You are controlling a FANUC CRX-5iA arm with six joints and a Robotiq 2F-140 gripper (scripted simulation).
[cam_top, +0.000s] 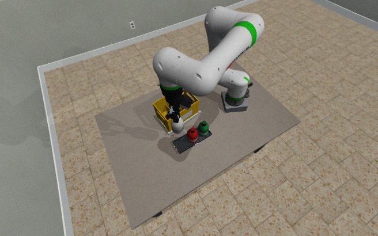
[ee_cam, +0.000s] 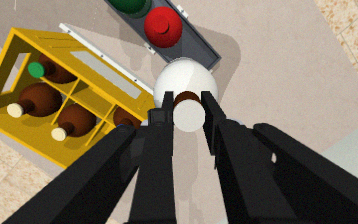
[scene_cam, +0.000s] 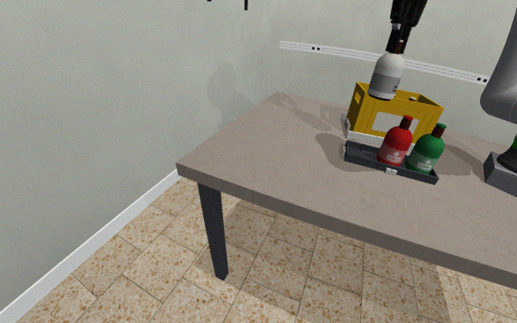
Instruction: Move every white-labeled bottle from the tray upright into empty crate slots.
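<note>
Right now my hand is 8 cm above the white bottle. The rest, counted from my hand: green bottle (26 cm below, 18 cm behind, 4 cm to the left); then yellow crate (26 cm below, 20 cm to the right, 10 cm behind); then red bottle (26 cm below, 9 cm behind, 4 cm to the left).
</note>
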